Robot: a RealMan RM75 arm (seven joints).
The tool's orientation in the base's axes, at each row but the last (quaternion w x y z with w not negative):
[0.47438, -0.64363, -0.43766, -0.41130]
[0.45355, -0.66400, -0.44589, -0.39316]
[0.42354, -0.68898, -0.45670, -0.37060]
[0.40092, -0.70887, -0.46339, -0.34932]
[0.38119, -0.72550, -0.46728, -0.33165]
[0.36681, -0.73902, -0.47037, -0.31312]
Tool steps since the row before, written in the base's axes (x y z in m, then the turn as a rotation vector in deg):
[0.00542, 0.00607, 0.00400, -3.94, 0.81, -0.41]
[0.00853, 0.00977, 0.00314, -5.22, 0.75, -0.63]
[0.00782, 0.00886, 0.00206, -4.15, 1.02, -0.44]
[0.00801, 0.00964, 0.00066, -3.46, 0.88, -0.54]
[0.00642, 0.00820, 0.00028, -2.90, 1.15, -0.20]
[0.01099, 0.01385, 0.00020, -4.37, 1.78, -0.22]
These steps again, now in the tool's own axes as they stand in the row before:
[0.00634, 0.00315, 0.00566, -1.34, -3.79, 0.42]
[0.00771, 0.00544, 0.00944, -1.94, -4.94, 0.28]
[0.00705, 0.00489, 0.00838, -1.35, -4.04, 0.59]
[0.00682, 0.00494, 0.00930, -1.27, -3.33, 0.59]
[0.00593, 0.00367, 0.00774, -0.67, -2.96, 0.73]
[0.01058, 0.00612, 0.01278, -0.93, -4.50, 1.09]

